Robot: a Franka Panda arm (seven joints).
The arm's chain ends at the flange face. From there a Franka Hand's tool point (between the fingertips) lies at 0.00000 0.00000 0.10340 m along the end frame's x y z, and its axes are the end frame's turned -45 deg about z.
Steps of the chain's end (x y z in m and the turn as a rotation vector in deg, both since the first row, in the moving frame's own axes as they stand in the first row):
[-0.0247 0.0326 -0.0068 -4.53 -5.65 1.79]
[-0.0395 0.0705 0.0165 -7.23 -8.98 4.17]
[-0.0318 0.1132 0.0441 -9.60 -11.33 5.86]
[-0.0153 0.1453 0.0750 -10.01 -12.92 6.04]
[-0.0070 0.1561 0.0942 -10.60 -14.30 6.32]
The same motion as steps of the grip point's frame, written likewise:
[-0.0534 0.0040 -0.0076 0.79 -7.20 1.79]
[-0.0982 0.0190 0.0144 1.24 -11.46 4.17]
[-0.1288 0.0540 0.0406 1.22 -14.80 5.86]
[-0.1422 0.0867 0.0708 2.06 -16.21 6.04]
[-0.1463 0.0991 0.0893 2.62 -17.61 6.32]

